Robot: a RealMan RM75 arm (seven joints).
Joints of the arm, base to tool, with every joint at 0 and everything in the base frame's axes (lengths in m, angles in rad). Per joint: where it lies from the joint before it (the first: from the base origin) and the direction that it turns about. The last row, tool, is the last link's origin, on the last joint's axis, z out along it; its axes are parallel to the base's.
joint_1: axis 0 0 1 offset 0 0 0.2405
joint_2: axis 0 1 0 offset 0 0 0
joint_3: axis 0 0 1 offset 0 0 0.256
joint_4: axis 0 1 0 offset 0 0 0
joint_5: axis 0 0 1 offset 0 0 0.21
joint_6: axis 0 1 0 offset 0 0 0
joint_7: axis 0 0 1 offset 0 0 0.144
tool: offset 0 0 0
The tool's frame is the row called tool.
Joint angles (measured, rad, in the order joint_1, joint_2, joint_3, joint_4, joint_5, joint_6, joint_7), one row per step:
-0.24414 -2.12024 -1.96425 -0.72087 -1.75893 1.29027 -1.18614
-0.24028 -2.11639 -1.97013 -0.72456 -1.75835 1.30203 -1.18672
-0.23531 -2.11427 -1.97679 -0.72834 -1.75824 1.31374 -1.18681
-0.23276 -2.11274 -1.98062 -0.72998 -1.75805 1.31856 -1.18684
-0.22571 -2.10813 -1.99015 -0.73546 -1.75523 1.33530 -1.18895
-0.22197 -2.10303 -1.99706 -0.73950 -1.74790 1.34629 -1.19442
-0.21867 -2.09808 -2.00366 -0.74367 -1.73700 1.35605 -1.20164
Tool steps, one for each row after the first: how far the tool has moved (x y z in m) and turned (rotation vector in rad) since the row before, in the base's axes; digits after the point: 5 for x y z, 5 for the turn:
-0.00090 -0.00102 0.00288 0.00190 -0.00242 -0.00425
-0.00082 -0.00135 0.00252 0.00272 -0.00421 -0.00307
-0.00076 -0.00058 0.00146 0.00214 -0.00114 -0.00031
-0.00170 -0.00206 0.00387 0.00170 -0.00326 -0.00366
-0.00172 -0.00131 0.00285 -0.00306 0.00193 -0.00131
-0.00187 -0.00137 0.00240 -0.00589 0.00436 -0.00027

